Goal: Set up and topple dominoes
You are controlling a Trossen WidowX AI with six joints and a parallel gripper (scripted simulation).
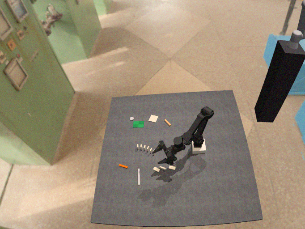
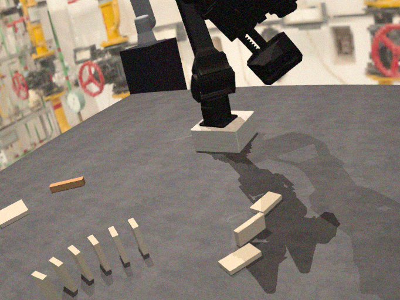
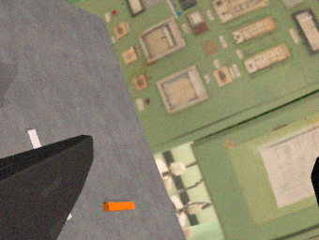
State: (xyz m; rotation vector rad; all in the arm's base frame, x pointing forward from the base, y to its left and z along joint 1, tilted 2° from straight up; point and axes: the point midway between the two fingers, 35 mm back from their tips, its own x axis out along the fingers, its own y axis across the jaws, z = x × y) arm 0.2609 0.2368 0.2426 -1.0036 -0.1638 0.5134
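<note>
Now: the grey bar 160 mm ahead of my gripper tip, 50 mm to the left of it and 270 mm below it. The rest, counted from my gripper tip: green tile (260 mm ahead, 470 mm to the right, 280 mm below); then cream tile (120 mm ahead, 540 mm to the right, 270 mm below); then orange stick (310 mm ahead, 30 mm to the right, 270 mm below).
</note>
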